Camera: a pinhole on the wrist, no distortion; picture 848 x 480 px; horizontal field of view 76.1 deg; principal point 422.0 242.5 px. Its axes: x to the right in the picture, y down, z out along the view. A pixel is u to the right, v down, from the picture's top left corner.
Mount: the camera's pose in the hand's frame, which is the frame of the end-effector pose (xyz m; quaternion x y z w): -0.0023 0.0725 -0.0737 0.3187 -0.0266 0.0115 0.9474
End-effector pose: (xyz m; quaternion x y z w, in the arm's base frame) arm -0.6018 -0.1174 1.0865 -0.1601 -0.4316 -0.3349 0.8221
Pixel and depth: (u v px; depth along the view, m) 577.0 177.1 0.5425
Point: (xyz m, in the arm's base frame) -0.9572 -0.2133 1.3748
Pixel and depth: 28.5 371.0 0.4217
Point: -0.9901 0.1114 0.9895
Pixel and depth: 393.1 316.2 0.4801
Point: -0.9451 -0.0253 1.2399
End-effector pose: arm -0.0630 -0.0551 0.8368 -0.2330 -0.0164 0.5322 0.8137
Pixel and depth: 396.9 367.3 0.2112
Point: -0.0927 -0.0361 0.9581
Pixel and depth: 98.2 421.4 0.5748
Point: -0.2501 -0.2526 1.3961
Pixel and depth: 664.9 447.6 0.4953
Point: -0.0373 0.2482 1.2224
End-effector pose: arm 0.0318 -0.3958 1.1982 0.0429 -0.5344 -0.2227 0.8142
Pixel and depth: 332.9 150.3 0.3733
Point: -0.2196 -0.5168 1.1467
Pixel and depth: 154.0 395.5 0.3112
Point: -0.2337 -0.3301 1.1295
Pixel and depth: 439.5 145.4 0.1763
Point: -0.0305 -0.4397 1.1977
